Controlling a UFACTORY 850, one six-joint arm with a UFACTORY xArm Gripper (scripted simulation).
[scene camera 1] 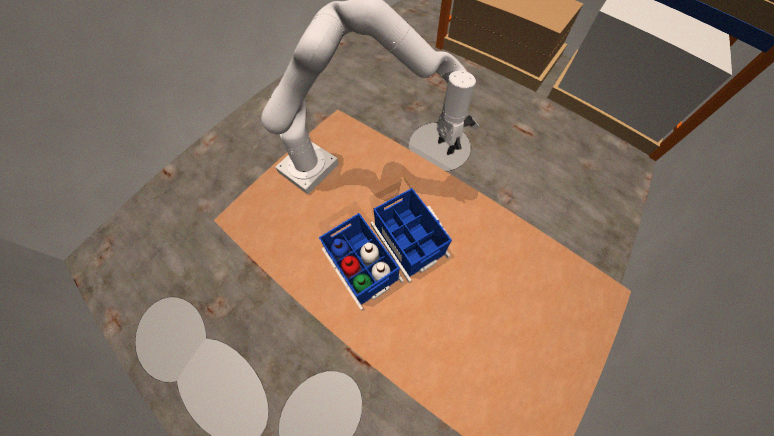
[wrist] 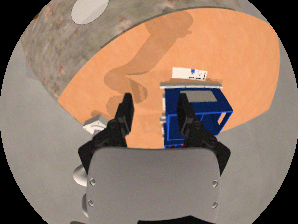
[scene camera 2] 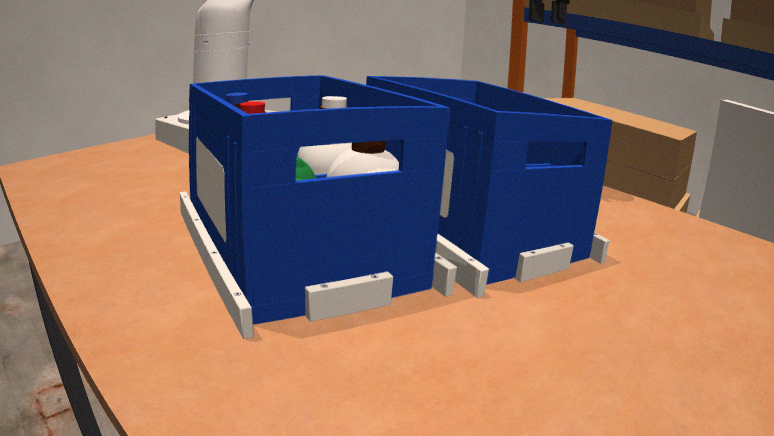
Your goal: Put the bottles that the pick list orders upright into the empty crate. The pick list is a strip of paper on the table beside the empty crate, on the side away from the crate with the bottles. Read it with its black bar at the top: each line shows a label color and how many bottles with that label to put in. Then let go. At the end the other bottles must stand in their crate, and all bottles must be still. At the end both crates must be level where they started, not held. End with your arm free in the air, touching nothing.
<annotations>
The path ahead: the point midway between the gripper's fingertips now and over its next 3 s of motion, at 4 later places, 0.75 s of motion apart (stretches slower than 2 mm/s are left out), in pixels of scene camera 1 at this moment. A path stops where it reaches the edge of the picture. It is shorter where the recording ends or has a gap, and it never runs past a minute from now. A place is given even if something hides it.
The gripper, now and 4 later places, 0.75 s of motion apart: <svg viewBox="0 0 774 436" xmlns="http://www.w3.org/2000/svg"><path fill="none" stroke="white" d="M445 147L460 166L474 184L465 193L448 205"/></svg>
</annotations>
